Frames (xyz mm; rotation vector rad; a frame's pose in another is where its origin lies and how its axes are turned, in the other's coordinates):
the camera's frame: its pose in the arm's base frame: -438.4 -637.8 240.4 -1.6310 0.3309 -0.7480
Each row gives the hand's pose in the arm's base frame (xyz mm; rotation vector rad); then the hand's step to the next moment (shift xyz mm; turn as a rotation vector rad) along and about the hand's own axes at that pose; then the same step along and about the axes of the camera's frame.
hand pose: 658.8 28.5 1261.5 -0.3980 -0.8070 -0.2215
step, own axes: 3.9 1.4 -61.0 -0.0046 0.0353 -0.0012
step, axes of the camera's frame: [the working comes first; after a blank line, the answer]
step, axes of the arm's base frame: 43.1 -24.9 -35.5 0.0097 0.0316 -0.0133

37.1 47.6 9.5 -0.0154 0.0080 0.0311
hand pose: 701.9 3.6 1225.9 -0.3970 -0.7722 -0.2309
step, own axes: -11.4 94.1 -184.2 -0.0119 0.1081 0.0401
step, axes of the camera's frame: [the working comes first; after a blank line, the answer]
step, axes of the arm's base frame: 140.4 6.5 -152.2 0.0037 0.1153 -0.0109

58.2 171.7 100.2 -0.0695 -0.0131 0.0919
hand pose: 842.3 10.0 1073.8 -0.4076 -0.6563 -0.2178
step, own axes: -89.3 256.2 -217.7 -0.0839 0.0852 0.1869
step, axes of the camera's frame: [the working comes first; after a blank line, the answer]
step, axes of the arm's base frame: 132.3 142.1 -288.6 -0.1395 0.1632 0.0558

-67.9 272.4 205.4 -0.1865 -0.1148 0.0353
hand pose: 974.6 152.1 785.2 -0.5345 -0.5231 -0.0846
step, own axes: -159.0 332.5 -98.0 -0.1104 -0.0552 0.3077
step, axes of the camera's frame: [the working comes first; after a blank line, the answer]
step, axes of the arm's base frame: -23.4 227.4 -305.2 -0.2468 0.1021 0.1964

-240.2 240.2 173.3 -0.1904 -0.2576 -0.0856
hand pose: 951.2 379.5 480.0 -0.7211 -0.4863 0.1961
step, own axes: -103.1 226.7 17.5 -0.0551 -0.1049 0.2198
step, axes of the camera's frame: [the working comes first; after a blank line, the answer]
step, axes of the arm's base frame: -100.0 143.2 -178.4 -0.1551 0.0325 0.1930

-211.2 121.5 54.4 -0.0810 -0.2218 -0.0811
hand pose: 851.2 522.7 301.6 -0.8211 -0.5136 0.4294
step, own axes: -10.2 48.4 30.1 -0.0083 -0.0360 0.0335
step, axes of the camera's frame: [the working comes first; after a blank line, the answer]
step, axes of the arm's base frame: -33.5 41.3 -23.0 -0.0203 -0.0072 0.0450

-56.3 6.9 11.6 0.0018 -0.0455 -0.0203
